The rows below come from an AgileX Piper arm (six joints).
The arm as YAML. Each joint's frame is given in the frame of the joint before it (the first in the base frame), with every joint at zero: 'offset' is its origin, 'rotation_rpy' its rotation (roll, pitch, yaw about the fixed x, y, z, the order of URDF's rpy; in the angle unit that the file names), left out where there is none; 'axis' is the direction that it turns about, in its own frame. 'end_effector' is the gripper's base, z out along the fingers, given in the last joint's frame.
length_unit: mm
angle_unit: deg
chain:
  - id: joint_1
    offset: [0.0, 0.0, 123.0]
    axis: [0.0, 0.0, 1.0]
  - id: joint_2
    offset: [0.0, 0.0, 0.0]
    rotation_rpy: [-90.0, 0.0, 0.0]
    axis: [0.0, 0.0, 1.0]
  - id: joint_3
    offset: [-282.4, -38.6, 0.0]
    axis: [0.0, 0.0, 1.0]
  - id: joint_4
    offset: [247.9, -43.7, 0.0]
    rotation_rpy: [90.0, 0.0, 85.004]
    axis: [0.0, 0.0, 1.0]
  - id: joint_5
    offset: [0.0, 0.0, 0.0]
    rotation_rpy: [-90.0, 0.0, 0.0]
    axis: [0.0, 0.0, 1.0]
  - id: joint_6
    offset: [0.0, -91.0, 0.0]
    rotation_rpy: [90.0, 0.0, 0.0]
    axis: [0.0, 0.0, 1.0]
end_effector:
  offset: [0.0, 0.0, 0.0]
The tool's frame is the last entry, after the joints.
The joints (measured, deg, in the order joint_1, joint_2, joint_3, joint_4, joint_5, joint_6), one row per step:
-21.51, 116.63, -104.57, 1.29, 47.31, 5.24
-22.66, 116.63, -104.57, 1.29, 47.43, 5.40
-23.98, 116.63, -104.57, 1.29, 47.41, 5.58
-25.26, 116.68, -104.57, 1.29, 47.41, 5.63
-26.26, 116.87, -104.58, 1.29, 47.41, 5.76
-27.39, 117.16, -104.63, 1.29, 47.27, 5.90
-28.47, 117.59, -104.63, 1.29, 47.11, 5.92
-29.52, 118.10, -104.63, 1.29, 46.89, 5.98
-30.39, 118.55, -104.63, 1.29, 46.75, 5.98
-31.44, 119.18, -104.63, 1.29, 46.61, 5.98
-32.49, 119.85, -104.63, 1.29, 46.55, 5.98
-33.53, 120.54, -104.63, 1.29, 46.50, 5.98
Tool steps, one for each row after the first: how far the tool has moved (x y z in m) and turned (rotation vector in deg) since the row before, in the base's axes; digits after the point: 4 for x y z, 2 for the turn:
-0.0036, -0.0086, -0.0001, 0.13, 0.08, -1.28
-0.0042, -0.0099, 0.0000, 0.09, -0.06, -1.47
-0.0042, -0.0095, -0.0004, 0.05, 0.03, -1.32
-0.0030, -0.0076, -0.0015, 0.15, 0.13, -1.11
-0.0032, -0.0087, -0.0020, 0.12, 0.06, -1.25
-0.0030, -0.0084, -0.0034, 0.14, 0.23, -1.10
-0.0028, -0.0083, -0.0040, 0.17, 0.24, -1.10
-0.0024, -0.0068, -0.0036, 0.15, 0.27, -0.87
-0.0030, -0.0083, -0.0051, 0.25, 0.42, -1.05
-0.0032, -0.0082, -0.0055, 0.32, 0.52, -1.05
-0.0034, -0.0081, -0.0057, 0.35, 0.54, -1.04

